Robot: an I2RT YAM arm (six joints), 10 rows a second.
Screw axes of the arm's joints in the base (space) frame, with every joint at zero. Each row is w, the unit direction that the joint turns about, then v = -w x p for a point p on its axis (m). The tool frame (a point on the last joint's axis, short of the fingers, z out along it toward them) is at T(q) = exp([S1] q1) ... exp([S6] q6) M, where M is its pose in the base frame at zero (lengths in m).
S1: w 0 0 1 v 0 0 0
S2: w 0 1 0 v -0.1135 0 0.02
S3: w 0 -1 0 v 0.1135 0 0.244
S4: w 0 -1 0 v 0.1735 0 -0.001
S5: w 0 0 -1 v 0 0.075 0
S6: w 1 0 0 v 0 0.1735 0
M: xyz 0.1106 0 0.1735 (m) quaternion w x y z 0.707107 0 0.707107 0
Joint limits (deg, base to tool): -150..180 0..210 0..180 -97..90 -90..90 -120..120
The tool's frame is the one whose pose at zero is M.
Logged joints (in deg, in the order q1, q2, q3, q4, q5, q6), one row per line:
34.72 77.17 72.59 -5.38 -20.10 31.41
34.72 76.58 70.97 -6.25 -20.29 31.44
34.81 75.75 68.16 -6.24 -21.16 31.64
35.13 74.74 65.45 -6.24 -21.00 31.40
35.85 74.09 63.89 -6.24 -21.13 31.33
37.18 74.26 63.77 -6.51 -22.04 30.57
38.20 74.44 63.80 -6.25 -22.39 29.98
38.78 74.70 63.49 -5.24 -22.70 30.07
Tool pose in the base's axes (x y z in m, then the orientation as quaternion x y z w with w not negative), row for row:
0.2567 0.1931 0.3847 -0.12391 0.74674 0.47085 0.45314
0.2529 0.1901 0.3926 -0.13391 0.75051 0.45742 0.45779
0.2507 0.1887 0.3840 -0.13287 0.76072 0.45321 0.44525
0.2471 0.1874 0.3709 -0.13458 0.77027 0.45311 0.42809
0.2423 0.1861 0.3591 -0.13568 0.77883 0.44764 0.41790
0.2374 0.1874 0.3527 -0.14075 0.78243 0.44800 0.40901
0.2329 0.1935 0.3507 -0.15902 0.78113 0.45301 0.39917
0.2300 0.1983 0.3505 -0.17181 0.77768 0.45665 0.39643
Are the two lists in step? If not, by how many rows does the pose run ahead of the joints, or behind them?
The pose runs 1 row behind the joints: the pose in row i belongs to the joints in row i - 1.
